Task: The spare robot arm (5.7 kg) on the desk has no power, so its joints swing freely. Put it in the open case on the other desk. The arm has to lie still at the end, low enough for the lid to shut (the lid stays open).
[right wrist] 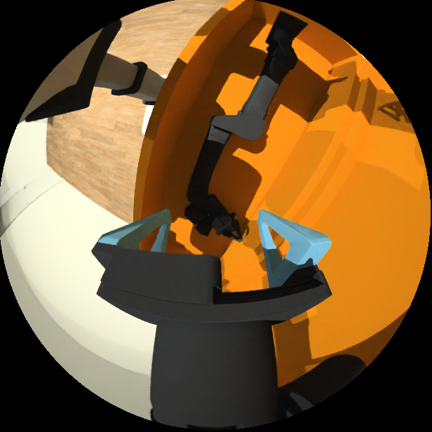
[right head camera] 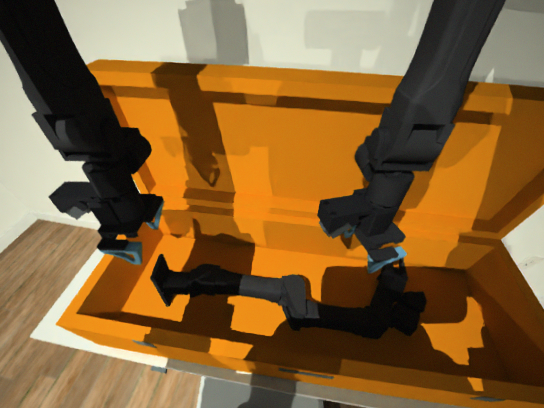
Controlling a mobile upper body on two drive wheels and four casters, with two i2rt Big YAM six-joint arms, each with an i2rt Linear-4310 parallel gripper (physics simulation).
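Places are measured from the left arm's base along level axes (x ahead, y left, z up), in centimetres.
Pixels of known places: left gripper, between the fingertips: [right head camera: 147, 245]; right gripper, between the fingertips: [right head camera: 358, 253].
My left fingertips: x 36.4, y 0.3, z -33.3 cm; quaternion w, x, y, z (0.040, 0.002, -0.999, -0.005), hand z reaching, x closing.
Behind a point stands the place of what it marks.
The black and grey spare arm [right head camera: 295, 295] [right wrist: 255, 102] lies stretched along the inside of the open orange case [right head camera: 107, 336] @(x 23.3, y 12.2, z -52.2 cm) [right wrist: 170, 142]. Its flat square base plate [right head camera: 161, 280] @(x 37.3, y 3.9, z -52.1 cm) [right wrist: 291, 22] stands on edge at the left in the head view. Its dark wrist and small gripper end [right head camera: 400, 305] @(x 34.5, y -64.3, z -60.7 cm) [right wrist: 207, 212] lie at the right, partly in shadow. My left gripper [right head camera: 146, 244] @(x 36.4, y 0.3, z -33.3 cm) is open and empty, above the case's left end, near the base plate. My right gripper [right head camera: 359, 254] @(x 35.4, y -44.3, z -33.8 cm) [right wrist: 214, 213] is open and empty, above the spare arm's gripper end, apart from it in the wrist view.
The case lid [right head camera: 300, 135] @(x 64.4, y -33.3, z -23.3 cm) [right wrist: 370, 200] stands open behind the case. The case rests on a white surface [right head camera: 55, 320] @(x 31.0, y 41.4, z -69.0 cm); wooden floor [right head camera: 35, 280] @(x 75.8, y 134.0, z -140.9 cm) [right wrist: 90, 145] shows beside it. Both my arms reach down in front of the lid. A grey surface [right head camera: 220, 392] @(x 17.5, y -5.8, z -115.0 cm) shows at the bottom of the head view.
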